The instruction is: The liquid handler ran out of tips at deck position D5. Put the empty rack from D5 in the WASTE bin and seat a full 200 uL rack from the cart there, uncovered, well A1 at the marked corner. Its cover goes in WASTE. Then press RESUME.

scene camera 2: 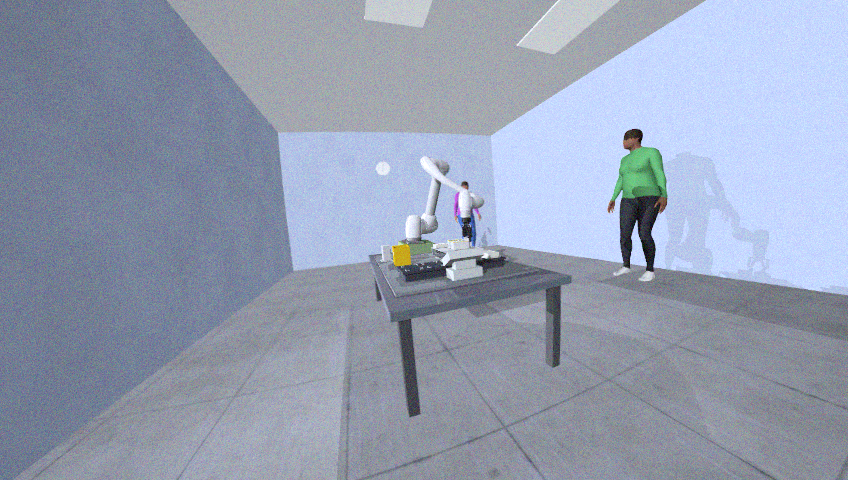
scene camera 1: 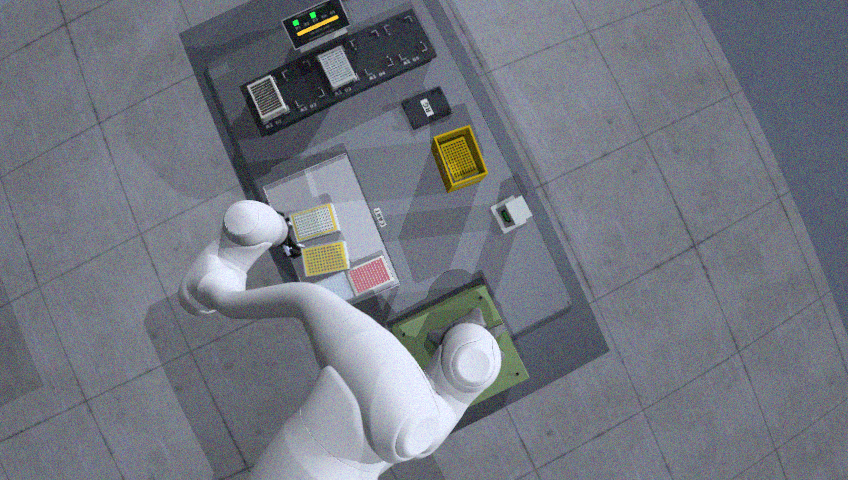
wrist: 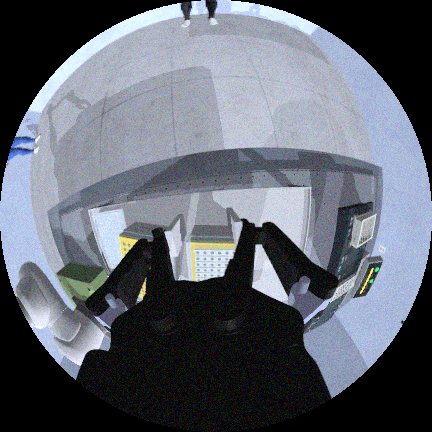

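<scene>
My gripper is partly open and empty, at the cart's outer edge. A yellow-edged rack with pale tops shows below and between the fingers in the wrist view; I cannot tell if it is covered. A yellow rack is beside it, with a red rack and a pale blue rack on the cart. Another yellow rack lies in the yellow bin. The black deck shows no rack at its right end, D5. A small white box with a green button stands right.
A whitish rack and a paler rack sit on the deck. A lit screen stands behind it. A dark labelled block lies between deck and bin. The arm's green base plate is at the near end.
</scene>
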